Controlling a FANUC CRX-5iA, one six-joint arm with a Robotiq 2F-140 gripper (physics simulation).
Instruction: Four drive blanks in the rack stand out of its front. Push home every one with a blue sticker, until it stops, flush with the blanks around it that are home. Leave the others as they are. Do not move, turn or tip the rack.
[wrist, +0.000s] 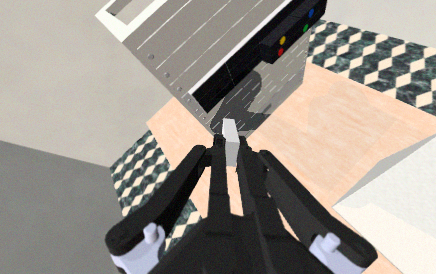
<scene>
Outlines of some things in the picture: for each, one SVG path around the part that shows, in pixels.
My gripper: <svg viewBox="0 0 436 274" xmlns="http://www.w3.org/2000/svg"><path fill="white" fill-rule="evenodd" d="M105 237L106 246L121 274L362 274L378 259L378 253L371 243L335 218L270 151L266 149L261 149L259 152L253 151L248 146L246 138L238 135L234 119L223 118L222 134L214 135L212 147L206 148L204 145L195 145L147 203L114 225ZM279 211L297 238L285 228ZM211 167L207 217L197 222L160 260L166 249L166 238L184 209L205 167ZM226 166L236 167L235 173L237 172L243 216L231 213Z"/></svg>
A rack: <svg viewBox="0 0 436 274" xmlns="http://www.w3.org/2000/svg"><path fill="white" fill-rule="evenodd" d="M95 16L213 137L215 134L222 134L223 118L234 119L238 135L244 136L247 139L303 84L311 29L325 14L327 0L155 0L129 25L125 25L114 16L132 0L111 0Z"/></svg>
</scene>
